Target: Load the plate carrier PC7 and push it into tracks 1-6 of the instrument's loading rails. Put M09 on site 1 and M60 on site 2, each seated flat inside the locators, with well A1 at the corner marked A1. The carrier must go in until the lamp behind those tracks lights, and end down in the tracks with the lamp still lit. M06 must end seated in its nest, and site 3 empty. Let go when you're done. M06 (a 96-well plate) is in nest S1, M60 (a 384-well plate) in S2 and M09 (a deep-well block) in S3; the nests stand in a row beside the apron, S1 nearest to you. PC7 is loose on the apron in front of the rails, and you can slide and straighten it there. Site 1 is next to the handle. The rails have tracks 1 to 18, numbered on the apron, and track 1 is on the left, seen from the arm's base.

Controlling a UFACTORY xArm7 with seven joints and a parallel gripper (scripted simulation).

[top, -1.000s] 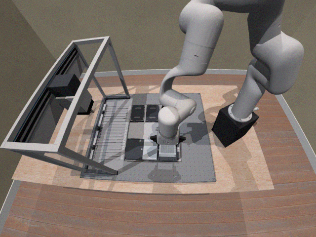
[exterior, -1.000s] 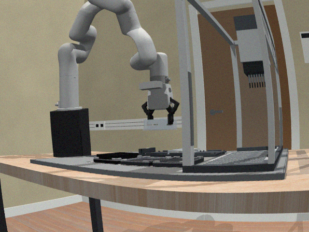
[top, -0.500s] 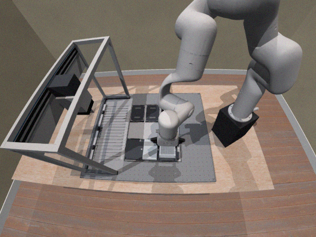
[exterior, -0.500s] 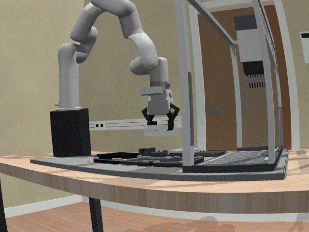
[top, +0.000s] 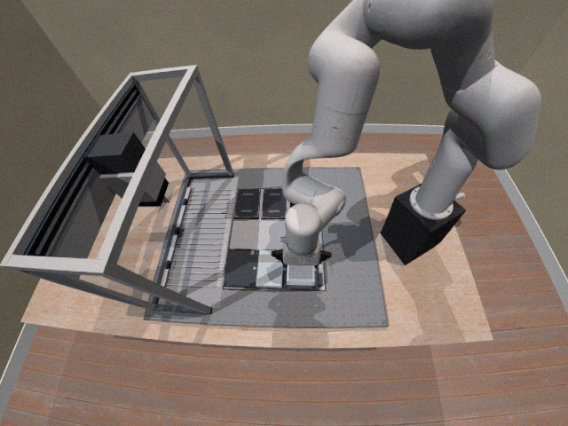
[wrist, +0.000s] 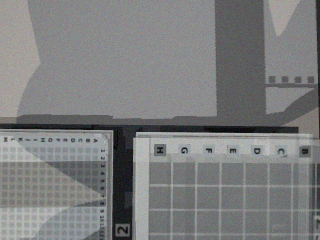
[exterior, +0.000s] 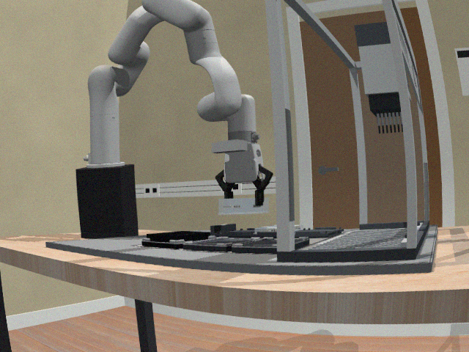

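Right now the dark carrier PC7 is 100 mm ahead of my hand, 20 mm to the right of it and 70 mm below it. Round my hand: 384-well plate M60 (100 mm ahead, 20 mm to the right, 70 mm below); then black plate m06 (60 mm behind, 260 mm to the right, 70 mm below); then deep-well block M09 (10 mm below).
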